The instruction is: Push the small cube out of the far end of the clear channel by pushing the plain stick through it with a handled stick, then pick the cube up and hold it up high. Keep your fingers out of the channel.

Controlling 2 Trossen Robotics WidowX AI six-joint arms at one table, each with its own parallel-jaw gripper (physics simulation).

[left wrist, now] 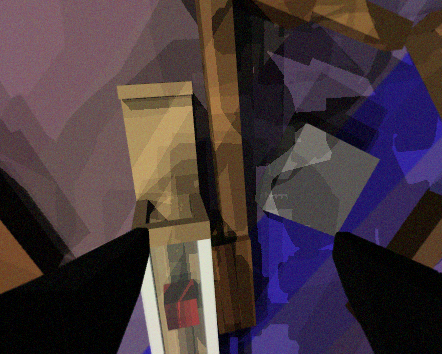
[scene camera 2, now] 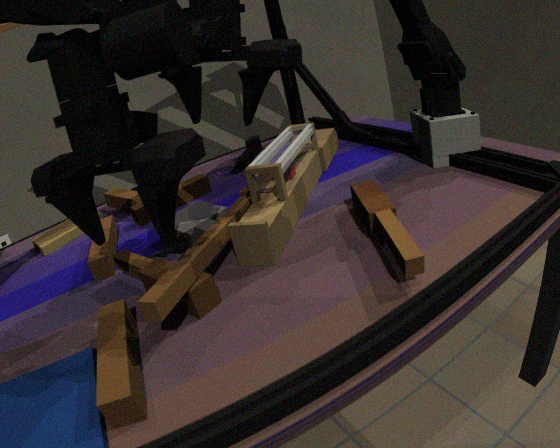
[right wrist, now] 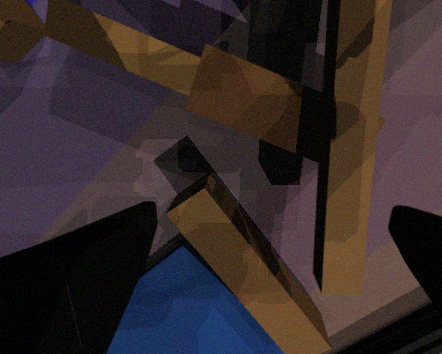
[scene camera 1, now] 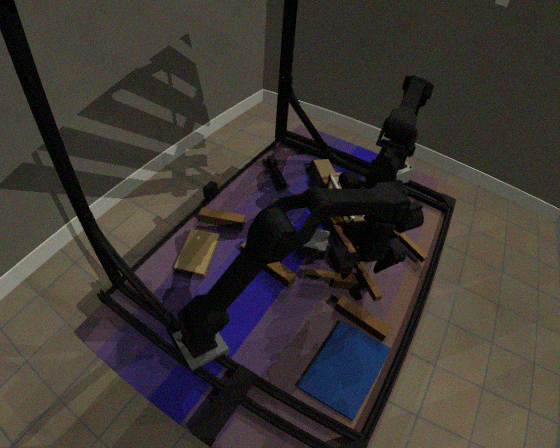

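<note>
The clear channel, with pale rails [scene camera 2: 270, 146] [left wrist: 208, 295] and wooden ends, stands on a long wooden base [scene camera 2: 252, 232] [left wrist: 162, 145]. The small red cube [scene camera 2: 292, 173] [left wrist: 183, 314] is inside it. A long stick with a darker, thicker end [scene camera 2: 200, 251] [left wrist: 226, 150] [right wrist: 345, 250] lies beside the base, crossing over another wooden piece. My left gripper [scene camera 2: 222, 121] [left wrist: 241, 241] is open and empty above the channel area. My right gripper [scene camera 2: 137, 243] [right wrist: 270, 214] is open and empty above the stick's near end. I cannot tell which piece is the plain stick.
A grey block [scene camera 1: 317, 241] [left wrist: 322, 187] lies beside the long stick. Another stick with a thick end [scene camera 2: 400, 242] lies right of the channel. Several wooden pieces surround the right gripper. A blue mat [scene camera 1: 345, 370] [scene camera 2: 45, 410] and a yellow block [scene camera 1: 197, 252] lie farther off. Black rails edge the table.
</note>
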